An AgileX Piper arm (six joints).
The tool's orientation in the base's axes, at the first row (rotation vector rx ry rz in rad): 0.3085 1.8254 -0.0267
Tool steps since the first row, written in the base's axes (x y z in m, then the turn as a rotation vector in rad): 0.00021 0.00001 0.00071 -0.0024 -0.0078 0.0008; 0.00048 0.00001 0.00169 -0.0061 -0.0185 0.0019; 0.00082 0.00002 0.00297 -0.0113 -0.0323 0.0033; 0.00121 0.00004 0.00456 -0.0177 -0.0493 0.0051; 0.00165 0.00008 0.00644 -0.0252 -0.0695 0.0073; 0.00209 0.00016 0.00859 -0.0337 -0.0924 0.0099; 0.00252 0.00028 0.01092 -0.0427 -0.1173 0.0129; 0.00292 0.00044 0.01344 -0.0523 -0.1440 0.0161; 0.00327 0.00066 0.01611 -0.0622 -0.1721 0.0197
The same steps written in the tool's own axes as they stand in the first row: -0.00072 0.00016 0.00000 -0.0017 -0.0079 -0.0011; -0.00172 0.00036 -0.00002 -0.0040 -0.0189 -0.0030; -0.00302 0.00062 -0.00005 -0.0067 -0.0332 -0.0058; -0.00462 0.00096 -0.00013 -0.0102 -0.0508 -0.0093; -0.00650 0.00136 -0.00024 -0.0145 -0.0716 -0.0134; -0.00864 0.00184 -0.00043 -0.0194 -0.0952 -0.0181; -0.01093 0.00238 -0.00069 -0.0249 -0.1208 -0.0230; -0.01339 0.00299 -0.00104 -0.0309 -0.1483 -0.0282; -0.01597 0.00365 -0.00149 -0.0374 -0.1771 -0.0335
